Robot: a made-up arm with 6 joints.
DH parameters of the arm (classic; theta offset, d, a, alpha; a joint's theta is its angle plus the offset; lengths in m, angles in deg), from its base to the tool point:
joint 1: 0 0.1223 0 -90
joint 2: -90 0 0.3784 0
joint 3: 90 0.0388 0 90
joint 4: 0 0.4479 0 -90
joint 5: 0 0 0 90
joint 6: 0 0.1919 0 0
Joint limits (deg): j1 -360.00..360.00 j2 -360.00..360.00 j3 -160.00..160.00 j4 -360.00..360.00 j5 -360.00..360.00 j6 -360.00..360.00
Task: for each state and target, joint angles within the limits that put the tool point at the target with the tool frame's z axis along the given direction. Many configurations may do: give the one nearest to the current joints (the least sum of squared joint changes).
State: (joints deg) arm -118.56 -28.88 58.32 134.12 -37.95 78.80
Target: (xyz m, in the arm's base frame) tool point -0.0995 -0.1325 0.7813 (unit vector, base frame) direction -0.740 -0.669 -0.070
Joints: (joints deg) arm -120.22 -40.62 71.30 160.47 -64.86 78.80
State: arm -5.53 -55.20 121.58 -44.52 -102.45 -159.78
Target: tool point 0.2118 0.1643 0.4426 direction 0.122 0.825 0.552
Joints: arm -10.06 -43.24 141.10 -56.89 -95.69 -159.78
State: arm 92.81 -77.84 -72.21 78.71 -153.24 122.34
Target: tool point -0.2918 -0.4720 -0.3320 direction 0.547 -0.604 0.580
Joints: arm 46.08 -114.89 -40.23 109.92 -120.17 122.34
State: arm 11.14 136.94 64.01 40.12 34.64 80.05
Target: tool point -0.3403 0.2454 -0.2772 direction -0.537 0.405 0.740
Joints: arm -27.58 161.36 84.53 6.65 72.34 80.05
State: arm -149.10 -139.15 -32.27 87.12 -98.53 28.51
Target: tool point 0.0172 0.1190 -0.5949 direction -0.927 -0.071 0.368
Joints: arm -136.33 -156.80 -12.43 42.70 -119.73 28.51
